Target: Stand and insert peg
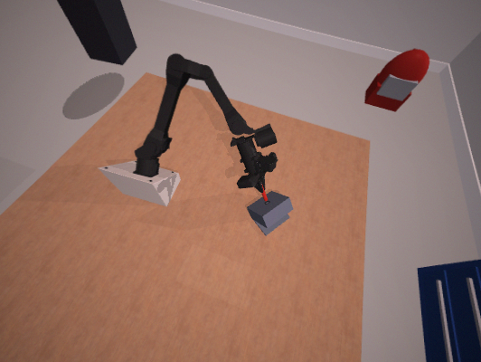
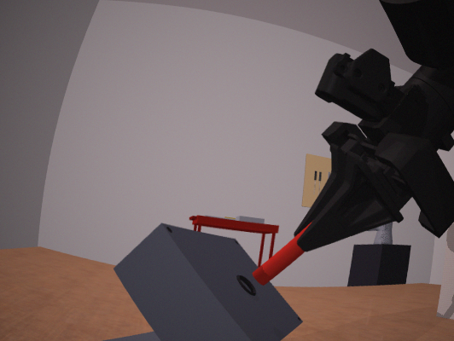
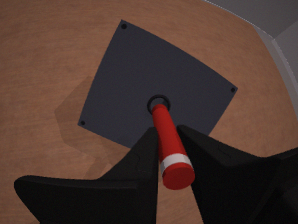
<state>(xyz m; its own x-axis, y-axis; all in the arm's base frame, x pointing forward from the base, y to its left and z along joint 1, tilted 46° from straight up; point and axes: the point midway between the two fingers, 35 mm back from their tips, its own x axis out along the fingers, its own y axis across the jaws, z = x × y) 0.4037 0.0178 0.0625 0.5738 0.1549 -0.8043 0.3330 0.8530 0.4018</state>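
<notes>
The grey sloped panel lies 4 cm ahead of my gripper tip, 4 cm to the right of it and 6 cm below it. Also, from my gripper tip: red peg: 1 cm behind, 1 cm to the left, 1 cm above.
</notes>
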